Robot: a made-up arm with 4 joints.
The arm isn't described. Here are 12 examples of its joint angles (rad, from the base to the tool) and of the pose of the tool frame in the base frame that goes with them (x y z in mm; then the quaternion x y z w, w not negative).
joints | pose
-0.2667 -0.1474 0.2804 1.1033 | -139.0 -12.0 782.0 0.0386 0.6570 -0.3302 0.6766
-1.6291 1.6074 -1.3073 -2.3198 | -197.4 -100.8 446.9 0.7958 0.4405 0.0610 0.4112
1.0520 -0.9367 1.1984 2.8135 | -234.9 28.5 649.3 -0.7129 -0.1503 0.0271 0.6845
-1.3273 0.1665 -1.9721 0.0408 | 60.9 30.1 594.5 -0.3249 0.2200 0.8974 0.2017
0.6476 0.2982 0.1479 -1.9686 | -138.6 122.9 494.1 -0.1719 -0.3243 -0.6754 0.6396
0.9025 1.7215 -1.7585 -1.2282 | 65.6 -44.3 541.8 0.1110 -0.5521 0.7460 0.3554
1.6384 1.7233 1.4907 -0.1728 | -95.7 -115.8 430.5 -0.3560 -0.7187 -0.1254 0.5840
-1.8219 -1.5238 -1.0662 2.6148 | -164.6 164.6 339.2 0.4115 -0.5649 -0.4328 0.5694
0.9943 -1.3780 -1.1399 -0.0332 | 75.5 -89.7 480.9 -0.0953 -0.9411 -0.0512 0.3203
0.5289 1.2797 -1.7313 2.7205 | -266.2 -108.9 564.6 -0.7952 -0.5352 0.1449 0.2454
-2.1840 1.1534 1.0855 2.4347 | -132.2 72.6 300.1 0.5652 -0.5263 -0.1241 0.6230
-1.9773 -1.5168 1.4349 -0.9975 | -239.9 32.7 574.2 0.7351 0.3189 -0.3755 0.4657
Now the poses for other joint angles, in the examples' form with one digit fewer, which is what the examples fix.
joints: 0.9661 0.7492 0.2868 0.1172
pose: -9 -154 460 -0.332 -0.890 -0.229 0.214
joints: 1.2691 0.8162 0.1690 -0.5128
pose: -109 -48 405 -0.458 -0.621 -0.442 0.458
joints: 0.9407 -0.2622 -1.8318 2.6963
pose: -36 -114 753 0.406 0.688 -0.583 0.147
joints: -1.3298 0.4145 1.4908 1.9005
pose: -228 179 450 0.161 -0.246 -0.650 0.701
